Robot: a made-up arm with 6 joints. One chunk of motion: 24 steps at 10 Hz.
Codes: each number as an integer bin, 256 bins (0 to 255) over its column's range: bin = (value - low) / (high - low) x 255, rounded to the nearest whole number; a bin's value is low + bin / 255 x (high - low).
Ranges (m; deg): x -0.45..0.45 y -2.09..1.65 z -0.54..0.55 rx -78..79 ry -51..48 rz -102..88
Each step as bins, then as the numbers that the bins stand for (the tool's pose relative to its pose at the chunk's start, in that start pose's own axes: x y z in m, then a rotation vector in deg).
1 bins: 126 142 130 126 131 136
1 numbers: -0.0053 -0.0073 0.0157 -0.42 -0.14 -0.67
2 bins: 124 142 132 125 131 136
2 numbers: -0.0124 -0.0073 0.0242 -1.04 -0.14 -0.67
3 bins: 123 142 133 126 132 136
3 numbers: -0.0159 -0.0073 0.0285 -0.42 0.25 -0.67
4 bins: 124 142 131 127 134 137
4 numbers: -0.0124 -0.0073 0.0200 0.19 1.02 0.08
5 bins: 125 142 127 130 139 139
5 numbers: -0.0088 -0.0073 0.0029 2.04 2.96 1.57
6 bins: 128 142 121 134 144 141
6 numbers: 0.0018 -0.0073 -0.0228 4.50 4.91 3.06
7 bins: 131 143 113 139 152 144
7 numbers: 0.0124 0.0073 -0.0570 7.58 8.01 5.29
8 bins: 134 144 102 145 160 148
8 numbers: 0.0229 0.0220 -0.1040 11.27 11.12 8.27
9 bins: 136 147 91 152 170 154
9 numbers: 0.0300 0.0660 -0.1510 15.58 15.00 12.75
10 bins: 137 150 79 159 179 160
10 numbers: 0.0335 0.1100 -0.2023 19.89 18.49 17.22
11 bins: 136 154 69 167 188 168
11 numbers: 0.0300 0.1687 -0.2451 24.82 21.99 23.18
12 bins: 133 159 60 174 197 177
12 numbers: 0.0194 0.2420 -0.2835 29.13 25.48 29.88
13 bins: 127 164 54 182 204 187
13 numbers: -0.0018 0.3153 -0.3092 34.05 28.20 37.33
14 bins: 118 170 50 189 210 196
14 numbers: -0.0335 0.4033 -0.3263 38.36 30.53 44.04
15 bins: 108 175 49 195 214 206
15 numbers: -0.0688 0.4767 -0.3305 42.06 32.08 51.49
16 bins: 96 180 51 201 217 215
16 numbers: -0.1112 0.5500 -0.3220 45.75 33.25 58.20
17 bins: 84 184 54 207 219 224
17 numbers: -0.1535 0.6087 -0.3092 49.45 34.02 64.90
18 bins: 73 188 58 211 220 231
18 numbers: -0.1924 0.6673 -0.2921 51.91 34.41 70.12
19 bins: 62 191 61 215 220 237
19 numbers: -0.2312 0.7113 -0.2793 54.37 34.41 74.59
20 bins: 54 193 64 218 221 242
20 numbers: -0.2594 0.7407 -0.2664 56.22 34.80 78.31
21 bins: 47 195 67 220 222 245
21 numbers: -0.2841 0.7700 -0.2536 57.45 35.19 80.55
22 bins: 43 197 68 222 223 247
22 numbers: -0.2982 0.7993 -0.2493 58.68 35.58 82.04
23 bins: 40 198 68 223 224 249
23 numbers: -0.3088 0.8140 -0.2493 59.30 35.96 83.53
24 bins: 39 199 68 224 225 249
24 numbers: -0.3124 0.8287 -0.2493 59.91 36.35 83.53
